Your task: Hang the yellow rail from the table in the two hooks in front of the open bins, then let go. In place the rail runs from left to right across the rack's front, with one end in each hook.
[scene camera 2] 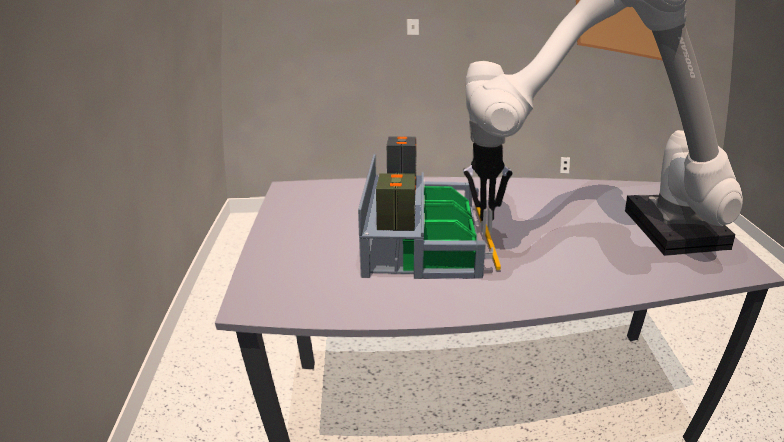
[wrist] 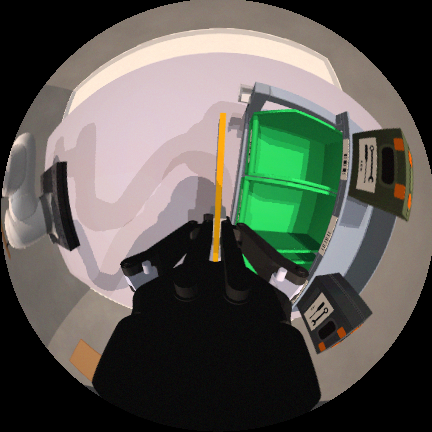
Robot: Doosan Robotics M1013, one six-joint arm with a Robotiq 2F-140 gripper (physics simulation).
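Where they show: gripper, fingertip midpoint: (scene camera 2: 486,231) (wrist: 217,213); arm's base at its link origin: (scene camera 2: 676,212) (wrist: 49,212).
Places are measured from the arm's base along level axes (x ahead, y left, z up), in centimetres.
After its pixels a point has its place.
Note:
The yellow rail (scene camera 2: 494,254) {x 66.6, y 22.7, z -3.7 cm} (wrist: 220,155) {x 66.8, y 20.2, z -3.6 cm} is held in front of the rack (scene camera 2: 479,261) {x 70.8, y 30.8, z -1.3 cm} (wrist: 300,103) {x 76.3, y 29.5, z 2.9 cm}, roughly along its front. My gripper (scene camera 2: 487,226) {x 67.9, y 10.3, z -3.8 cm} (wrist: 217,213) {x 67.9, y 10.3, z -3.8 cm} is shut on the rail, pointing down beside the green bins (scene camera 2: 449,230) {x 77.6, y 18.7, z 0.3 cm} (wrist: 277,155) {x 76.8, y 22.7, z -4.7 cm}. One grey hook (wrist: 245,93) {x 68.9, y 30.3, z -0.1 cm} sticks out from the rack's front corner; in the wrist view the rail's far end lies to its left, apart from it. In the scene view this hook (scene camera 2: 488,253) {x 68.9, y 31.1, z 0.9 cm} is close to the rail's near end. The other hook is hidden. The rail's height over the table is hard to tell.
An olive case (scene camera 2: 395,203) {x 89.2, y 28.9, z 10.8 cm} (wrist: 382,172) {x 85.5, y 22.7, z 10.3 cm} and a dark grey case (scene camera 2: 401,154) {x 89.8, y 5.0, z 14.1 cm} (wrist: 334,312) {x 86.3, y 3.7, z 12.2 cm} stand on the rack's rear part. The arm's black base (scene camera 2: 680,236) {x 6.0, y 17.1, z -0.6 cm} (wrist: 65,207) {x 14.6, y 3.2, z -3.6 cm} is at the table's right in the scene view. The rack's front edge is close beside the fingers.

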